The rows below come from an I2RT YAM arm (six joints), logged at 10 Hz.
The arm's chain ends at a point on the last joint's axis. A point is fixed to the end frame.
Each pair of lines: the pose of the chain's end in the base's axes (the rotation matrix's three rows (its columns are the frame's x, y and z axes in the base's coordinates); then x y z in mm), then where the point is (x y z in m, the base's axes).
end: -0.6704 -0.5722 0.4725; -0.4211 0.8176 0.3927; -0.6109 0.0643 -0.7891; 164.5 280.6 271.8
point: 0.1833 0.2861 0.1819
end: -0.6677 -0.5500 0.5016; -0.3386 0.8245 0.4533; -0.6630 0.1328 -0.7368; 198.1 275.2 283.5
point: 0.2191 0.2889 0.1950
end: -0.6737 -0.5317 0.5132; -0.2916 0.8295 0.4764; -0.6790 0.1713 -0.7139; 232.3 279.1 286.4
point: 0.2538 0.2965 0.1986
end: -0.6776 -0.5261 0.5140; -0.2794 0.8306 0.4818; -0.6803 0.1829 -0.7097; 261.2 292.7 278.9
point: 0.2826 0.3111 0.1913
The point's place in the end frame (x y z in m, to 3 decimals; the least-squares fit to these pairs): 0.040 -0.012 0.082
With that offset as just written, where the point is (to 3 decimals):
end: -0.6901 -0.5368 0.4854; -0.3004 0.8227 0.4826; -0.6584 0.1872 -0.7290; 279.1 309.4 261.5
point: 0.298 0.327 0.173
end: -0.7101 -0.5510 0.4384; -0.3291 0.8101 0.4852; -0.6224 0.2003 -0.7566; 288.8 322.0 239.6
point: 0.303 0.339 0.150
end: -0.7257 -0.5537 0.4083; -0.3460 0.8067 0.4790; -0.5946 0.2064 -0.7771; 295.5 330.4 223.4
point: 0.307 0.346 0.133
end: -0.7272 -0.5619 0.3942; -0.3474 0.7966 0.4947; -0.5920 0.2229 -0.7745; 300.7 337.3 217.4
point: 0.311 0.354 0.128
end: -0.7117 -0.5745 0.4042; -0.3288 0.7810 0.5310; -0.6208 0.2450 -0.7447; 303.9 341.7 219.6
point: 0.315 0.363 0.131
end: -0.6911 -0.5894 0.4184; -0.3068 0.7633 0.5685; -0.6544 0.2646 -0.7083; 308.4 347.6 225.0
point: 0.322 0.373 0.138
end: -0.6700 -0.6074 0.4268; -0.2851 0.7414 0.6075; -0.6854 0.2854 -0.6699; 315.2 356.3 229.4
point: 0.331 0.386 0.144
